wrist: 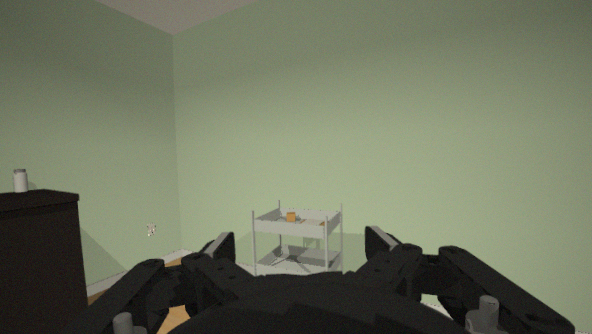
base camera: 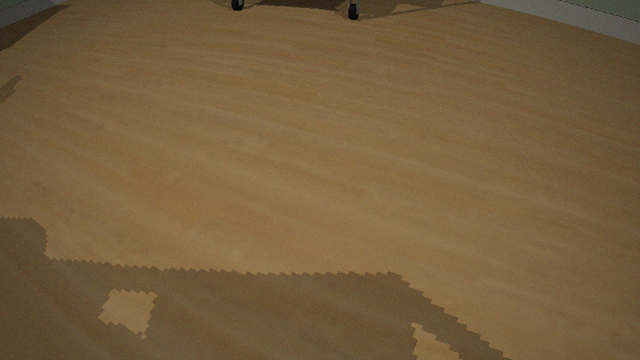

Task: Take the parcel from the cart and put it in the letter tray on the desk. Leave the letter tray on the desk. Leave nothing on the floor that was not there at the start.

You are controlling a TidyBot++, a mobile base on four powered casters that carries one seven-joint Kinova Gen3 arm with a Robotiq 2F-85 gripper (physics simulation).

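Places are measured from the arm's base along level axes (x ahead, y left, z up), in metres.
Pixels of known places: gripper, fingertip midpoint: (wrist: pixel 300 243).
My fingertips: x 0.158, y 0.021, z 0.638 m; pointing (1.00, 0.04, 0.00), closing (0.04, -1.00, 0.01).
Note:
Ahead of a thing's pixels: the offset from my fingertips to its middle. "spot": to the spot under its first point.
A light grey two-tier cart (wrist: pixel 290 228) stands against the green wall, beyond my fingers in the wrist view. On its top tier is a small orange box @[dx +1.413, dy +0.083, dz -0.347 m] (wrist: pixel 291 217), which looks like the parcel. Flatter tan and orange things lie to the right of it, too small to tell apart. Two black casters at the cart's foot show at the top of the base camera view, the left one @[spot: dx +1.204, dy +0.277, dz -1.008 m] (base camera: pixel 237 4) and the right one @[spot: dx +1.042, dy -0.108, dz -1.001 m] (base camera: pixel 353 11). My gripper (wrist: pixel 300 243) is open and empty, well short of the cart. The desk and the letter tray do not show in these views.
A dark cabinet (wrist: pixel 40 250) stands at the left in the wrist view, with a white jar (wrist: pixel 20 181) on top. A wall outlet (wrist: pixel 151 229) is on the left wall. White baseboard (base camera: pixel 575 22) runs along the wall at the upper right of the base view.

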